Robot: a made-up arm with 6 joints. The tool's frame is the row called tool. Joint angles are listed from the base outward. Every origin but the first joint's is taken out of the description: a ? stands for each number. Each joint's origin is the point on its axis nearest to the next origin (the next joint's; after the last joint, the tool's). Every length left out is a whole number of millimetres.
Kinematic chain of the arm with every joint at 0, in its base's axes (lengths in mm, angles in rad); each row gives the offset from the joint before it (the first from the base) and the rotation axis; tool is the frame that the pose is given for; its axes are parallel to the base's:
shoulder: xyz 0 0 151 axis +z
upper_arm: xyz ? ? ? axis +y
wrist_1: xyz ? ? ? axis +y
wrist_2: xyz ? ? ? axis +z
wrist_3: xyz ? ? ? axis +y
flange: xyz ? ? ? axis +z
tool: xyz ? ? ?
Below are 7 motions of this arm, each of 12 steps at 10 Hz.
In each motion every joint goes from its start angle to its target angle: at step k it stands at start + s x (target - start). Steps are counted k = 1, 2, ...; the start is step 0. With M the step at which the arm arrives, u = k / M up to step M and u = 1 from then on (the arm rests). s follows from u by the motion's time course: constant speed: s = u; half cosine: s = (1 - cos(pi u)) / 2; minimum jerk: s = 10 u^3 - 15 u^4 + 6 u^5.
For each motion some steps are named. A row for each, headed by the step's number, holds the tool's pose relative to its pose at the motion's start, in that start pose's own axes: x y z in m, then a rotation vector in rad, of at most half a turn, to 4 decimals.
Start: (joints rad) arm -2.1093 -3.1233 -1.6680 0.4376 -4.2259 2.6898
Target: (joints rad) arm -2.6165 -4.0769 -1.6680 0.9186 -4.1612 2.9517
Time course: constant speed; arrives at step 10
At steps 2, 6, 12:
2: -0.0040 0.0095 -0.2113 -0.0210 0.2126 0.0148
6: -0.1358 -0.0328 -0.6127 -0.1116 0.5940 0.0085
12: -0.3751 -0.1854 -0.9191 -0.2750 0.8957 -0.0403

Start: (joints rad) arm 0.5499 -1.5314 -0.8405 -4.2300 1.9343 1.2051
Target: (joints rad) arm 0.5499 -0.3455 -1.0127 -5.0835 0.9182 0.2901
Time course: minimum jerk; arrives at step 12
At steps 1, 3, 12:
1: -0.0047 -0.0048 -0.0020 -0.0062 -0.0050 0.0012
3: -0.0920 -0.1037 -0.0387 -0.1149 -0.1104 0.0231
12: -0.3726 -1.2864 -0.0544 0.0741 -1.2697 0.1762

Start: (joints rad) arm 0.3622 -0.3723 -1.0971 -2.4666 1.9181 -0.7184
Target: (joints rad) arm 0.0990 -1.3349 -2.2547 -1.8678 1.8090 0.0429
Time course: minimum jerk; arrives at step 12
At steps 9, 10, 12:
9: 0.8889 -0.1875 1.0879 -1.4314 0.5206 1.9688
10: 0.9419 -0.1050 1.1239 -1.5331 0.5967 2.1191
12: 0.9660 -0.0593 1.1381 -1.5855 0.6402 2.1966

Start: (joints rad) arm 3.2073 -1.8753 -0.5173 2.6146 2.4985 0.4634
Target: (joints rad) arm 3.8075 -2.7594 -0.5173 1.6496 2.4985 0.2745
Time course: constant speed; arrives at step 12
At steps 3, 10, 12:
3: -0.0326 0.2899 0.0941 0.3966 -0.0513 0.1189
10: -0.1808 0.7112 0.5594 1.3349 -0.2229 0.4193
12: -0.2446 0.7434 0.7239 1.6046 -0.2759 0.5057

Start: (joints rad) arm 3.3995 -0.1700 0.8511 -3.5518 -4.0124 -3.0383
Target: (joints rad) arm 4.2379 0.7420 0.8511 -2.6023 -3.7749 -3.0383
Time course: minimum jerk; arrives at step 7
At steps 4, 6, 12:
4: -0.2037 0.6893 -0.2562 1.0181 0.2859 -0.2429
6: -0.4135 1.1097 -0.0904 1.4124 0.6000 -0.3326
12: -0.4307 1.1345 -0.0722 1.4330 0.6251 -0.3363

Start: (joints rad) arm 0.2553 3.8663 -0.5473 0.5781 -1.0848 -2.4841
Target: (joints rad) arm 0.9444 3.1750 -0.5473 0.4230 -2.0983 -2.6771
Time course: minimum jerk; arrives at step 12
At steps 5, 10, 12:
5: 0.0240 -0.2201 0.2611 0.5837 0.2686 -0.0458
10: -0.0699 -0.7587 0.3464 1.4942 0.7236 0.3014
12: -0.0790 -0.7886 0.3358 1.5357 0.7478 0.3406

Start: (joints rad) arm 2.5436 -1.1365 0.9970 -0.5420 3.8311 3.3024
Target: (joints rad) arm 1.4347 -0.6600 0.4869 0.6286 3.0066 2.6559
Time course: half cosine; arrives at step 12
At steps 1, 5, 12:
1: -0.0056 -0.0103 -0.0004 0.0002 0.0160 -0.0107
5: -0.0747 -0.2366 -0.0400 -0.0453 0.3389 -0.2338
12: 0.0117 -0.5831 -0.2386 -0.3239 0.8173 -0.6303

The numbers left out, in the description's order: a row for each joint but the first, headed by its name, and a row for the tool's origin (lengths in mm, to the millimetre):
upper_arm: 0 34 0
wrist_1: 0 0 538
wrist_2: 0 0 883
wrist_3: 0 0 0
flange: 0 0 76
tool: 0 0 0

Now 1 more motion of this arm.
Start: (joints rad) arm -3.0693 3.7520 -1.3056 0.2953 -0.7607 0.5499
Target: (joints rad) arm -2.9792 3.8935 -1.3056 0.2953 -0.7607 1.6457
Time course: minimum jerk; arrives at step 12
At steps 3, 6, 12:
3: 0.0048 -0.0051 -0.0162 0.0041 0.0163 0.1092
6: 0.0195 -0.0252 -0.0788 0.0364 0.0734 0.5258
12: 0.0296 -0.0522 -0.1583 0.1131 0.1251 1.0468

